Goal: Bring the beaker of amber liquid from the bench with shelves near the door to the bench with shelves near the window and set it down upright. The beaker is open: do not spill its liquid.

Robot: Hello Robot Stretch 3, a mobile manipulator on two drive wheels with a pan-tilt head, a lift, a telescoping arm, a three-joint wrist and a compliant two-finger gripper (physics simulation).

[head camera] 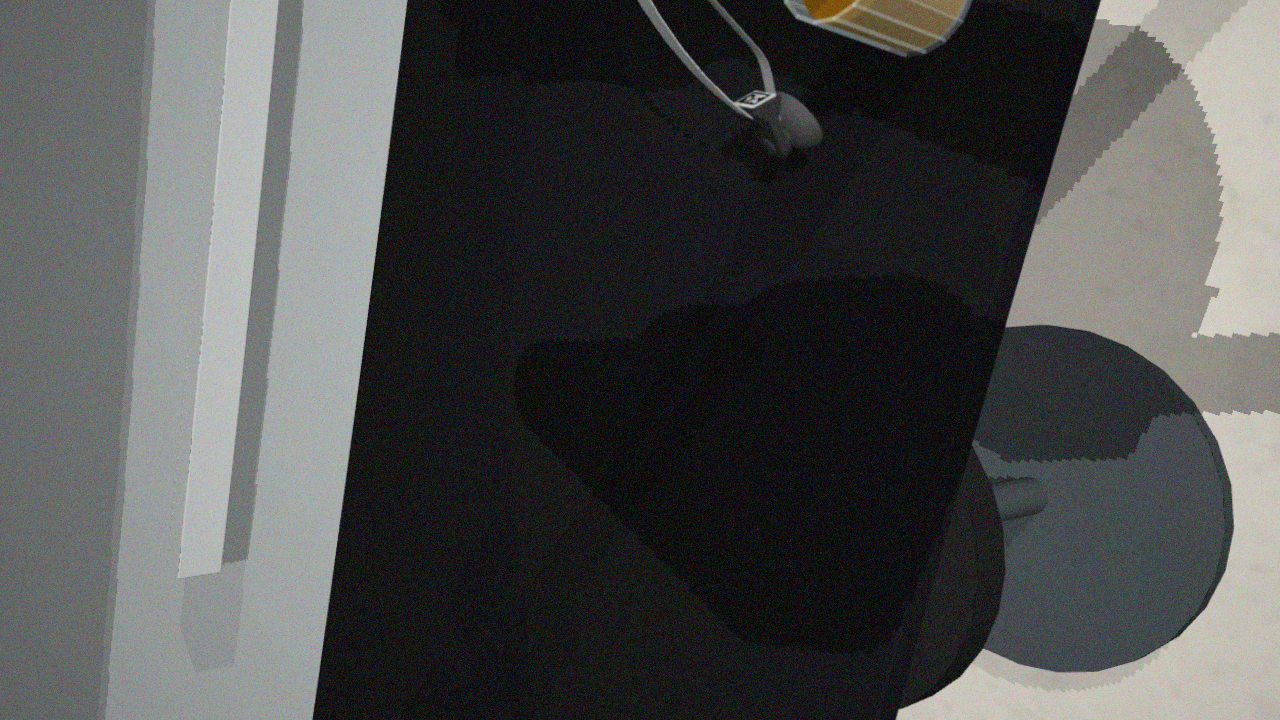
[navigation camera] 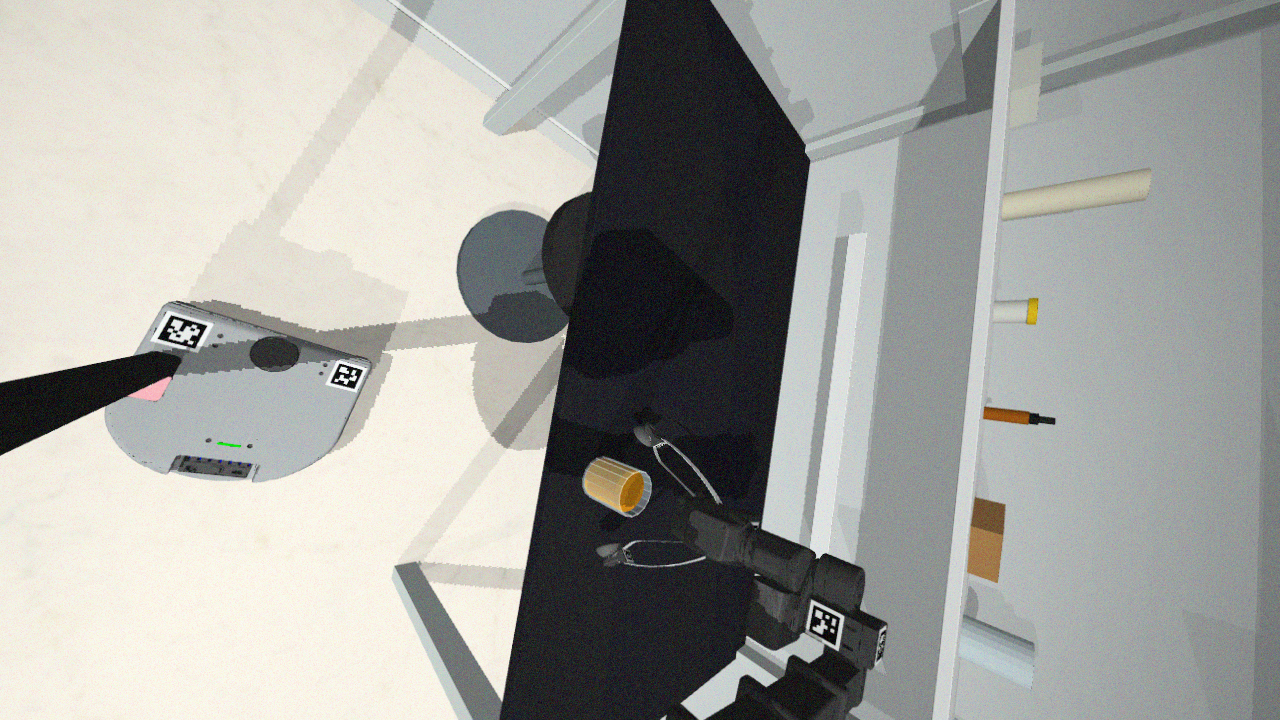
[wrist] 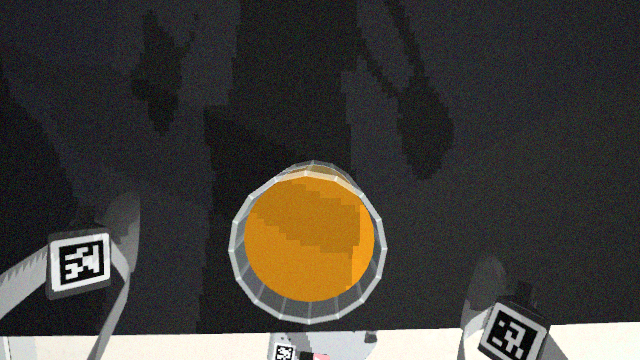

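The beaker of amber liquid (head camera: 881,22) (navigation camera: 615,486) (wrist: 307,240) stands upright and open-topped on the black bench top (head camera: 465,268) (navigation camera: 698,116) (wrist: 550,125), near its front edge. In the head view the frame's top edge cuts it off. My gripper (navigation camera: 628,494) (wrist: 306,248) is open. In the wrist view one fingertip is on each side of the beaker, with a gap on both sides. In the navigation view the fingers reach from the shelf side, one on each side of it. The head view shows one finger. Which bench this is I cannot tell.
A round stool (head camera: 1109,555) (navigation camera: 510,286) stands partly under the bench's front edge. My base (navigation camera: 250,407) is on the floor in front. A shelf (navigation camera: 977,358) runs above the bench's back, with a cream roll (navigation camera: 1074,192), yellow-capped bottle (navigation camera: 1013,310) and brown box (navigation camera: 986,546) beyond its edge.
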